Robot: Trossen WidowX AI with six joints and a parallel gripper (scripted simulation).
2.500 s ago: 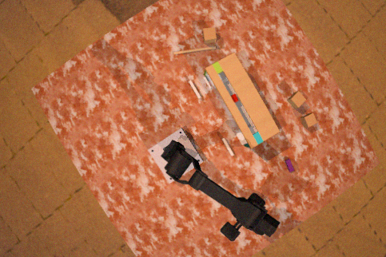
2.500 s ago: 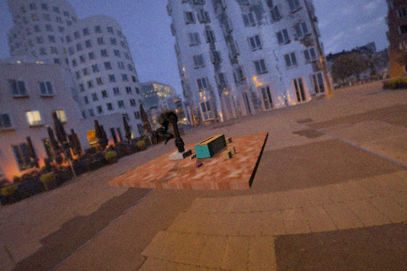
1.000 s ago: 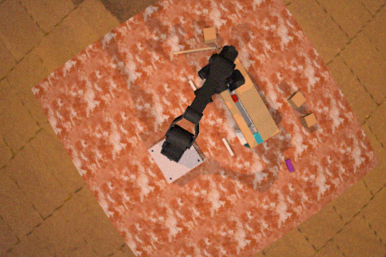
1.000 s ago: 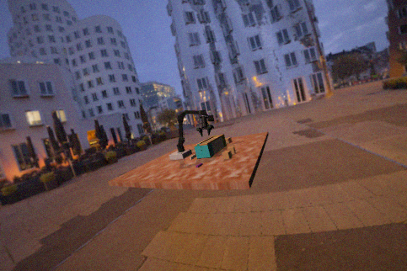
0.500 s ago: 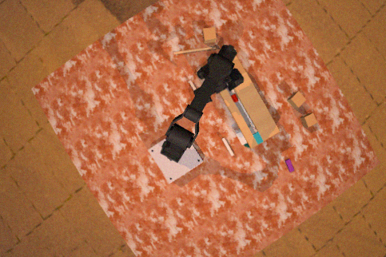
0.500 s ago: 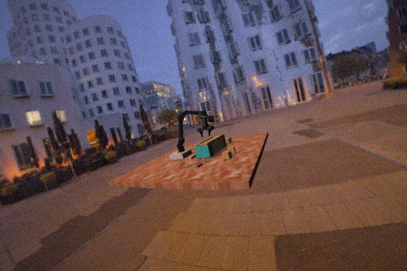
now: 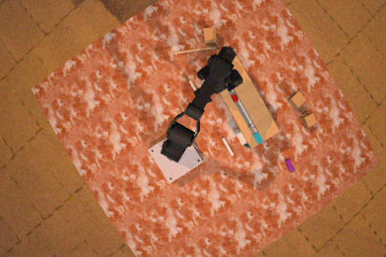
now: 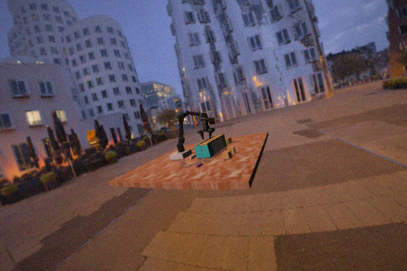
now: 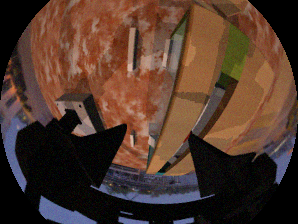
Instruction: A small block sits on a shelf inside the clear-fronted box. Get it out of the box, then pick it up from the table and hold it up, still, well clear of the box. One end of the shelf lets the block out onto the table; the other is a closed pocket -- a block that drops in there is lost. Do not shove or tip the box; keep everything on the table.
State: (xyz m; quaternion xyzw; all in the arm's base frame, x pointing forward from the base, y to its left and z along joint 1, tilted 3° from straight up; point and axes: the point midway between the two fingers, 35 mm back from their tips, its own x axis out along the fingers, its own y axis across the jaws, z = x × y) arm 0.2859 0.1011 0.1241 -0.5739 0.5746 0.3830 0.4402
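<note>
Right now the small red block is 50 mm ahead of my gripper tip, 40 mm to the right of it and 40 mm below it. Also, from my gripper tip: thin wooden stick: 250 mm to the left, 120 mm below, 40 mm ahead; then box: 70 mm below, 60 mm to the right, 30 mm ahead.
</note>
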